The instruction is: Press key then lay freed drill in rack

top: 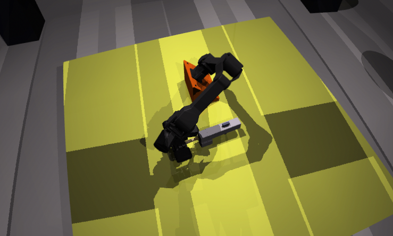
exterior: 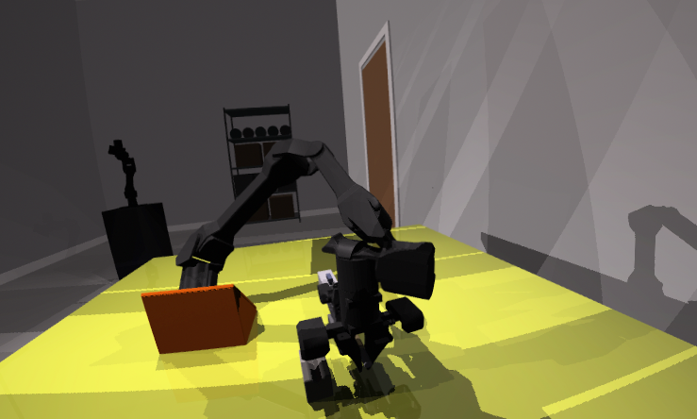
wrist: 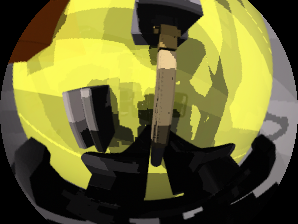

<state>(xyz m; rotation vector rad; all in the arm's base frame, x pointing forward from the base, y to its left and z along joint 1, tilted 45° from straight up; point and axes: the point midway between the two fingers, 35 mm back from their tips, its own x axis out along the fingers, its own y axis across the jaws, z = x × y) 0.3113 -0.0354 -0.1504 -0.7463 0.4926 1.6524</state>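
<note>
My gripper tip is 40 mm to the right of the drill, 30 mm below it and 10 mm past it. From my gripper tip the other things lie so: dark key 210 mm to the left, 50 mm behind, 40 mm above; then grey v-grooved rack 80 mm behind, 10 mm above; then grey housing block 180 mm to the left, 40 mm behind, 30 mm above.
</note>
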